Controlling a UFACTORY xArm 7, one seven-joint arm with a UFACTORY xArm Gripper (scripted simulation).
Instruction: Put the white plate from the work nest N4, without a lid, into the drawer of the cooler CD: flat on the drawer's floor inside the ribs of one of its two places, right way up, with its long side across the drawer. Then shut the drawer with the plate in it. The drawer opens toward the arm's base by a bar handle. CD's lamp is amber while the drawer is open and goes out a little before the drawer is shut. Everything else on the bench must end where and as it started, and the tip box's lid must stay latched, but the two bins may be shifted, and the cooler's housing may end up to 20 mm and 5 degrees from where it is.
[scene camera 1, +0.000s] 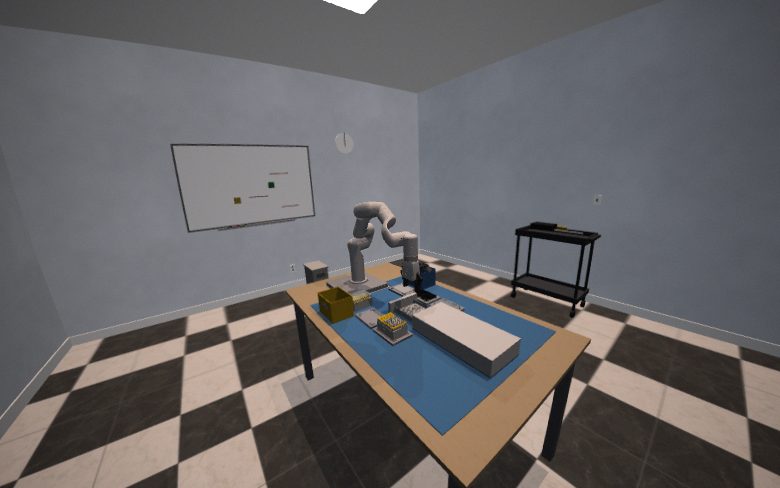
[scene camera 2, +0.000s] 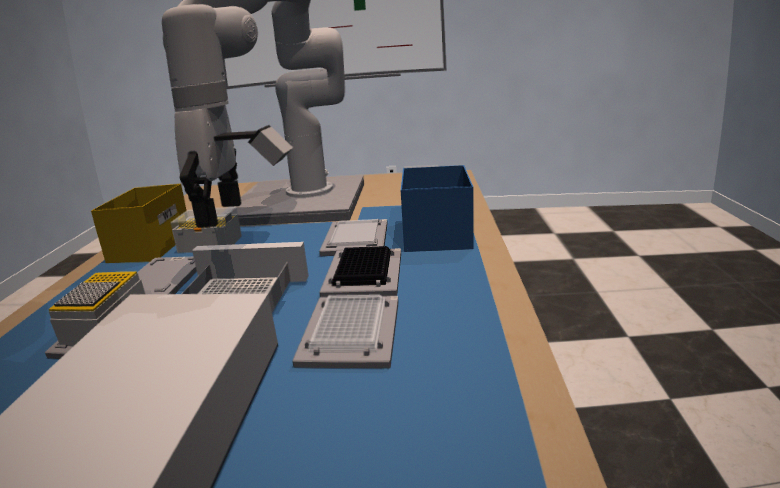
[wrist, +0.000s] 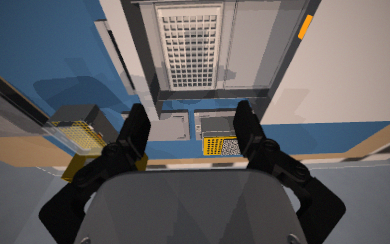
In view: my gripper (scene camera 2: 220, 215), a white plate (scene camera 2: 243, 285), a cooler CD (scene camera 2: 163, 383), a clear plate (scene camera 2: 348, 323), a black plate (scene camera 2: 358, 266), a blue bin (scene camera 2: 434, 219) and a yellow bin (scene camera 2: 135, 234).
The white plate is seen too in the wrist view (wrist: 179, 33). The cooler CD is seen too in scene camera 1 (scene camera 1: 488, 349) and in the wrist view (wrist: 328, 74). The yellow bin shows as well in scene camera 1 (scene camera 1: 335, 304). The wrist view misses the clear plate: it is out of frame. The wrist view does not show the black plate: it is out of frame.
